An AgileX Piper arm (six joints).
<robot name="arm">
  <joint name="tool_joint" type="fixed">
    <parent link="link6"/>
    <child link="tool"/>
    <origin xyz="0 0 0"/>
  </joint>
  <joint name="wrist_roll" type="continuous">
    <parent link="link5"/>
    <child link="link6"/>
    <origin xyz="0 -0.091 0" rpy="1.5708 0 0"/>
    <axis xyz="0 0 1"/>
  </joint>
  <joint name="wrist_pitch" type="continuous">
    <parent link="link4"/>
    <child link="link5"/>
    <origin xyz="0 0 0" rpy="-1.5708 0 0"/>
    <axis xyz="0 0 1"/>
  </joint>
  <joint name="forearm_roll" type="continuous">
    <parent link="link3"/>
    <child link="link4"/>
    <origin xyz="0.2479 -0.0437 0" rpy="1.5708 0 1.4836"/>
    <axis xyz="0 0 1"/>
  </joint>
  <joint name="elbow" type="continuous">
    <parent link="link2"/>
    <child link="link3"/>
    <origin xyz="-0.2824 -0.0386 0"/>
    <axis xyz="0 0 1"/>
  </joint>
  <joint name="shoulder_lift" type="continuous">
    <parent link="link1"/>
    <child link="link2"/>
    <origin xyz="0 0 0" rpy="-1.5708 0 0"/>
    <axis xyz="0 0 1"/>
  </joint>
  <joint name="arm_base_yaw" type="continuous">
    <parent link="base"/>
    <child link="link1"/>
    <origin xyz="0 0 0.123"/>
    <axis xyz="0 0 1"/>
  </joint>
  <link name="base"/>
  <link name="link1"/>
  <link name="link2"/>
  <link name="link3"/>
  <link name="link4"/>
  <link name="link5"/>
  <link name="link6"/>
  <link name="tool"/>
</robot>
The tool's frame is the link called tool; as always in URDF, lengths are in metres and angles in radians. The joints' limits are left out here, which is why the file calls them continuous.
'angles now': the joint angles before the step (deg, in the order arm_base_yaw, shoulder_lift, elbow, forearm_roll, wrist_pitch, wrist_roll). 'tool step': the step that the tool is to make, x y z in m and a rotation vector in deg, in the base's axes. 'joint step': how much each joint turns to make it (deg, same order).
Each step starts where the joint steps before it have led.
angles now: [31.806, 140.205, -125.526, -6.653, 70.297, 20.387]
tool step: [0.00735, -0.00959, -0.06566, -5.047, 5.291, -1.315]
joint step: [-1.071, 7.419, -0.004, -1.694, -0.192, 0.672]
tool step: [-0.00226, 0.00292, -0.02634, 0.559, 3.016, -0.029]
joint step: [0.054, 3.082, -0.334, 2.129, -0.509, -0.534]
